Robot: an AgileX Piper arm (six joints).
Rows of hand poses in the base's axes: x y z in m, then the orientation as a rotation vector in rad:
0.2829, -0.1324, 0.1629, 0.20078, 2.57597, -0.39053
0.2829, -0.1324, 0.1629, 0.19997, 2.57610, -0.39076
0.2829, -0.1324, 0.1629, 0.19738, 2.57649, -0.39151
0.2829, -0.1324, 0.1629, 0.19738, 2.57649, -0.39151
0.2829, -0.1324, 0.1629, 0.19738, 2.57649, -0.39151
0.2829, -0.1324, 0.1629, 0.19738, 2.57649, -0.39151
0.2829, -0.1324, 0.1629, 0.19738, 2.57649, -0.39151
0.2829, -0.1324, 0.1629, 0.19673, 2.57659, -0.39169
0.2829, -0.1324, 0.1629, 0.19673, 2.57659, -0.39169
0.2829, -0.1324, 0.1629, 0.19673, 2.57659, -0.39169
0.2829, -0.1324, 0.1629, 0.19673, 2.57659, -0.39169
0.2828, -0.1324, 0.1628, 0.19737, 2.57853, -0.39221
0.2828, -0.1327, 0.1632, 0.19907, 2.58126, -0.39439
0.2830, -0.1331, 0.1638, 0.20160, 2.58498, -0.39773
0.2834, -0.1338, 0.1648, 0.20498, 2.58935, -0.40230
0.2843, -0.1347, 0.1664, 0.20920, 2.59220, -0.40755
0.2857, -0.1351, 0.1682, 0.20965, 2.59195, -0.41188
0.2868, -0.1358, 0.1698, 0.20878, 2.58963, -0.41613
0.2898, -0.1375, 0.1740, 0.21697, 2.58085, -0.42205
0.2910, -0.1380, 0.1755, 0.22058, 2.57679, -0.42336
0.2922, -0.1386, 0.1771, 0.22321, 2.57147, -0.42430
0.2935, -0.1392, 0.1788, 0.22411, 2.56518, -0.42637
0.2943, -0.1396, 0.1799, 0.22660, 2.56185, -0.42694
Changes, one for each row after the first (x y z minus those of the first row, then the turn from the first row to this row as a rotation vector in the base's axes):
0.0000, 0.0000, 0.0000, -0.00030, 0.00020, 0.00052
0.0000, 0.0000, 0.0000, -0.00126, 0.00083, 0.00218
0.0000, 0.0000, 0.0000, -0.00126, 0.00083, 0.00218
0.0000, 0.0000, 0.0000, -0.00126, 0.00083, 0.00218
0.0000, 0.0000, 0.0000, -0.00126, 0.00083, 0.00218
0.0000, 0.0000, 0.0000, -0.00126, 0.00083, 0.00218
0.0000, 0.0000, 0.0000, -0.00150, 0.00099, 0.00260
0.0000, 0.0000, 0.0000, -0.00150, 0.00099, 0.00260
0.0000, 0.0000, 0.0000, -0.00150, 0.00099, 0.00260
0.0000, 0.0000, 0.0000, -0.00150, 0.00099, 0.00260
-0.0001, 0.0000, -0.0001, -0.00141, 0.00295, 0.00191
-0.0001, -0.0003, 0.0003, -0.00213, 0.00592, 0.00006
0.0001, -0.0007, 0.0009, -0.00331, 0.01002, -0.00268
0.0005, -0.0014, 0.0019, -0.00507, 0.01494, -0.00632
0.0014, -0.0023, 0.0035, -0.00738, 0.01847, -0.01060
0.0028, -0.0027, 0.0053, -0.01032, 0.01898, -0.01181
0.0039, -0.0034, 0.0069, -0.01381, 0.01752, -0.01195
0.0069, -0.0051, 0.0111, -0.01778, 0.00969, -0.01848
0.0081, -0.0056, 0.0126, -0.01867, 0.00582, -0.02108
0.0093, -0.0062, 0.0142, -0.01972, 0.00070, -0.02284
0.0106, -0.0068, 0.0159, -0.02206, -0.00509, -0.02355
0.0114, -0.0072, 0.0170, -0.02253, -0.00832, -0.02526

